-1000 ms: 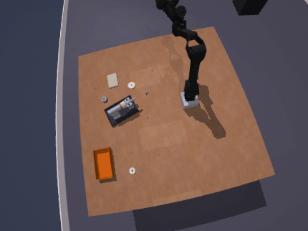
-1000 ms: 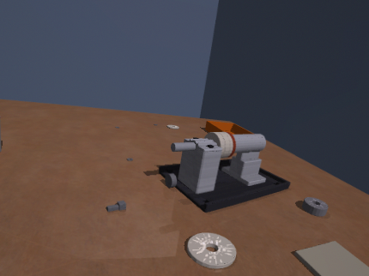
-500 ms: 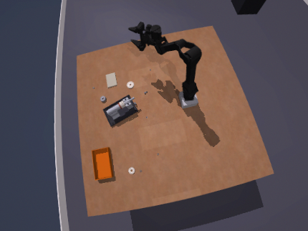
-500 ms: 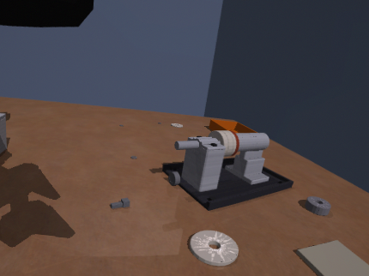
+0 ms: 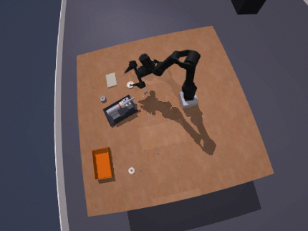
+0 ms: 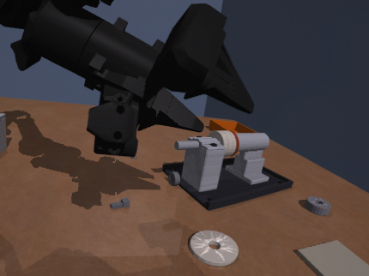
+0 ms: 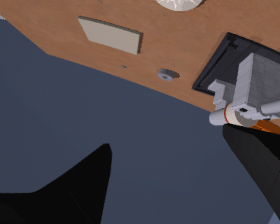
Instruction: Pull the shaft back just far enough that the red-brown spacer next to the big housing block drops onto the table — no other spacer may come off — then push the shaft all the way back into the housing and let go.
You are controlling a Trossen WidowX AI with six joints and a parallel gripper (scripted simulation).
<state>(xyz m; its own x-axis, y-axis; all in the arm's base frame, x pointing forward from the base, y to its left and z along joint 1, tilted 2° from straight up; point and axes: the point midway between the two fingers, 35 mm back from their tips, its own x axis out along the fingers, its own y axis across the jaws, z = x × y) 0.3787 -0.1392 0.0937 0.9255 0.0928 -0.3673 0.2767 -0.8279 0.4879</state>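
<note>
The grey shaft lies 14 cm to the left of my gripper tip, 7 cm below it and 3 cm ahead of it. The rest, counted from my gripper tip: red-brown spacer (16 cm to the left, 7 cm below, 7 cm ahead); then cream spacer (15 cm to the left, 7 cm below, 4 cm ahead); then bolt (15 cm below, 11 cm behind, 5 cm to the left).
</note>
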